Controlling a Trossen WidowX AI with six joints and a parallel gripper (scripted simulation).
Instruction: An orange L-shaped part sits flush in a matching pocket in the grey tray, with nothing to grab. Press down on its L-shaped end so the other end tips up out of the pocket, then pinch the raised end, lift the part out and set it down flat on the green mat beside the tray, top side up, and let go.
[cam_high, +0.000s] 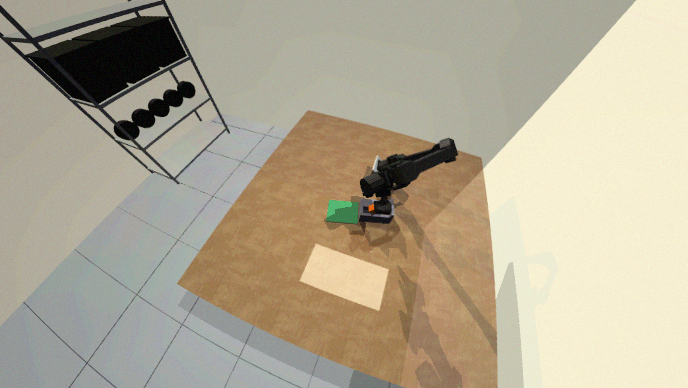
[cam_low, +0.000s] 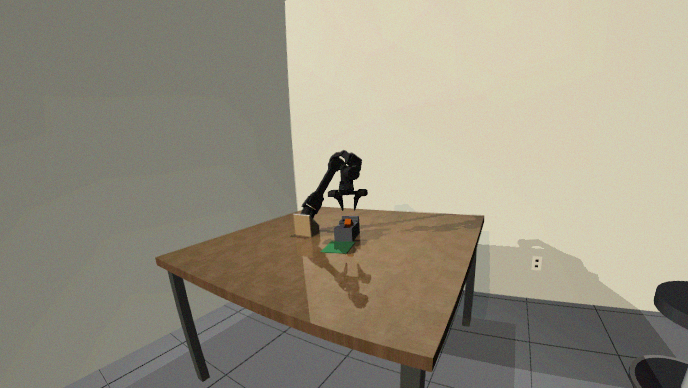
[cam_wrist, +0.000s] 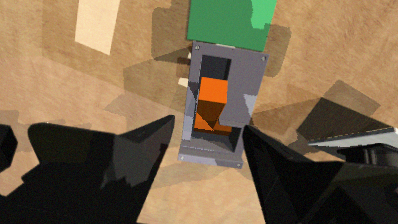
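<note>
My gripper tip is now 20 mm past the orange L-shaped part, 30 mm to the right of it and 100 mm above it. From my gripper tip the other things lie so: green mat (140 mm to the right, 150 mm below).
</note>
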